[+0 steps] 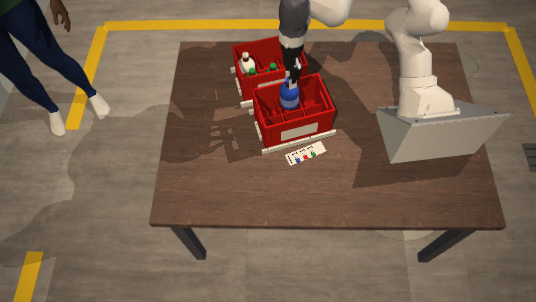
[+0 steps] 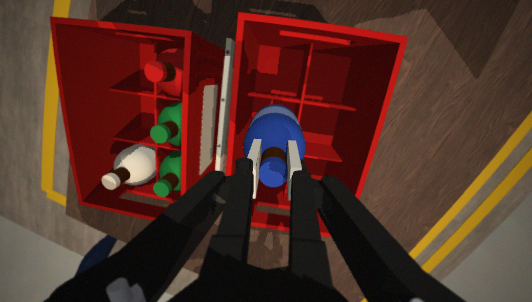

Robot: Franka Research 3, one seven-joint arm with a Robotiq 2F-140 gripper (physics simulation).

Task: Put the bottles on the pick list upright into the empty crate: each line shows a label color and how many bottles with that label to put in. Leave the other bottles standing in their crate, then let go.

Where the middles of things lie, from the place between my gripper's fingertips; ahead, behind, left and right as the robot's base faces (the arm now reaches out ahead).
Right now the blue bottle (image 2: pixel 275 124) is 40 mm below my hand. The rest, counted from my hand: white bottle (image 2: pixel 135 165) 170 mm ahead, 220 mm to the right, 140 mm below.
